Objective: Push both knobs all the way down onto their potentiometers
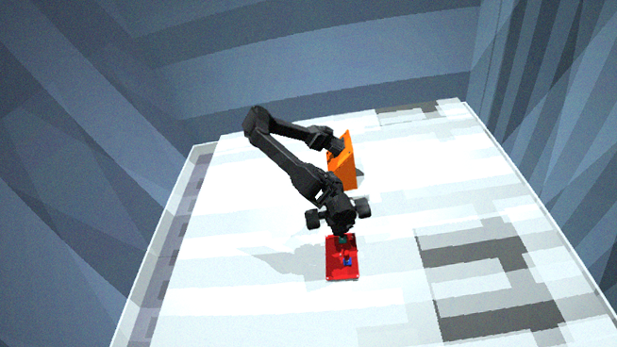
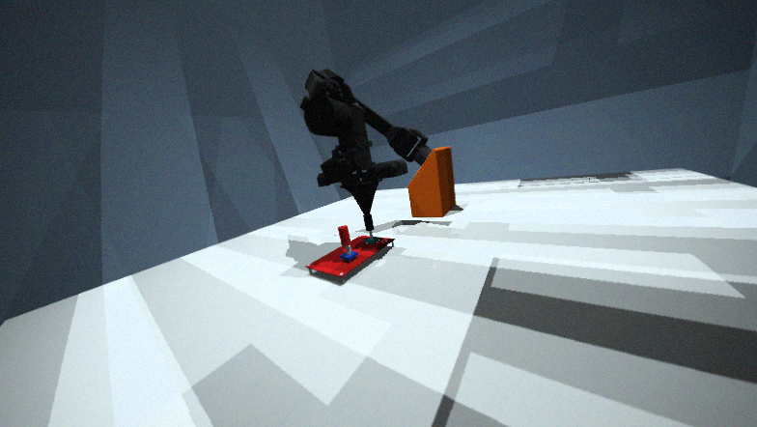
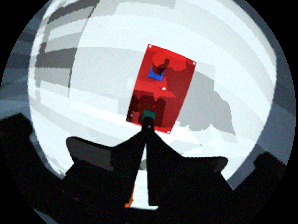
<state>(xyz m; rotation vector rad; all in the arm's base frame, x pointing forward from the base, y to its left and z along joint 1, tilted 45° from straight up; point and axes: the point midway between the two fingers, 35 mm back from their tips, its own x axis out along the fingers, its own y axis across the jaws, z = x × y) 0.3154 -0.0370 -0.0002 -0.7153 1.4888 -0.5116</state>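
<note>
Right now my gripper tip is 80 mm short of the blue potentiometer, 30 mm above it and 10 mm to the right of it. From my gripper tip the other things lie so: teal potentiometer: 30 mm below.
</note>
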